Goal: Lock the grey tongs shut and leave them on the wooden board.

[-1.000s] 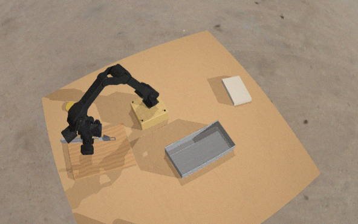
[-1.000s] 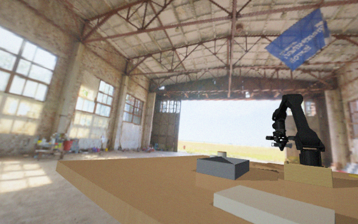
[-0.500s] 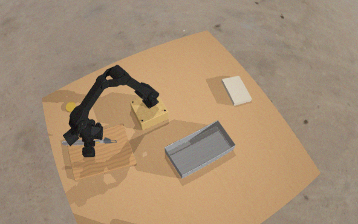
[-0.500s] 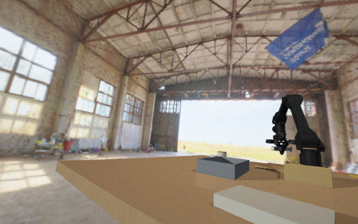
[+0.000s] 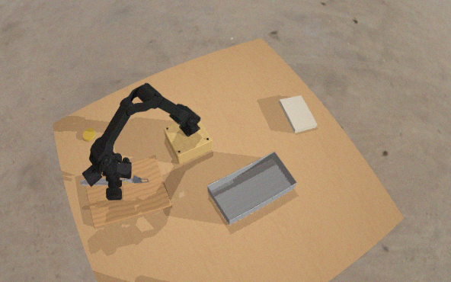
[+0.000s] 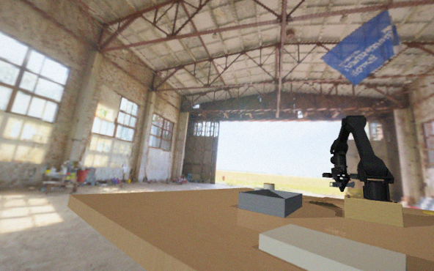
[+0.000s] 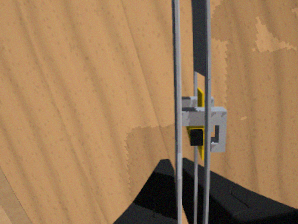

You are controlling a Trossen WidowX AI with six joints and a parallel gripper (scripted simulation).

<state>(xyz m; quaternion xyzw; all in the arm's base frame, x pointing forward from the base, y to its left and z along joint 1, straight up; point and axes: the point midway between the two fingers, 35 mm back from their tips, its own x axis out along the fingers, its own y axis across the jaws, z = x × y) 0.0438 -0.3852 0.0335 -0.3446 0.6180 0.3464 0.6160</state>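
The wooden board is 60 mm below my gripper tip. The rest, counted from my gripper tip: grey roasting tin: 300 mm ahead, 420 mm to the left, 40 mm below; pale flat block: 160 mm ahead, 840 mm to the left, 50 mm below.
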